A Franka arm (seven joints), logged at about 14 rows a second.
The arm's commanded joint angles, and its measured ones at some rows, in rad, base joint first. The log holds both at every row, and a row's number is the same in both.
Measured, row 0:
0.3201, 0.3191, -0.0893, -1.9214, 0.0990, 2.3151, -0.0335
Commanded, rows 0 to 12:
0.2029, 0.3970, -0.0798, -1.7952, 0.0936, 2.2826, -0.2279
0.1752, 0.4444, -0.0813, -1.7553, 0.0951, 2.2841, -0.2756
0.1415, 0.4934, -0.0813, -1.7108, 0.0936, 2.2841, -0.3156
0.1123, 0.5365, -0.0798, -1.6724, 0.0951, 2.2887, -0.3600
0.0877, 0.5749, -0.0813, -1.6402, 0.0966, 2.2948, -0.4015
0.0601, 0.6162, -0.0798, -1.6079, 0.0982, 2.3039, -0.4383
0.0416, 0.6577, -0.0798, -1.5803, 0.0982, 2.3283, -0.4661
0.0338, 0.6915, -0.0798, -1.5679, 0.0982, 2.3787, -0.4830
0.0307, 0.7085, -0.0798, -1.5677, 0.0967, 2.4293, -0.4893
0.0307, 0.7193, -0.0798, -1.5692, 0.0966, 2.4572, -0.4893
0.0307, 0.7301, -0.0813, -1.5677, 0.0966, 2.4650, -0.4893
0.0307, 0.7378, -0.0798, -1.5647, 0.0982, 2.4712, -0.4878
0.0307, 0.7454, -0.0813, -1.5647, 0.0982, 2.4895, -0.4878
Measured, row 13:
0.0388, 0.7312, -0.0915, -1.5901, 0.0990, 2.4729, -0.4747
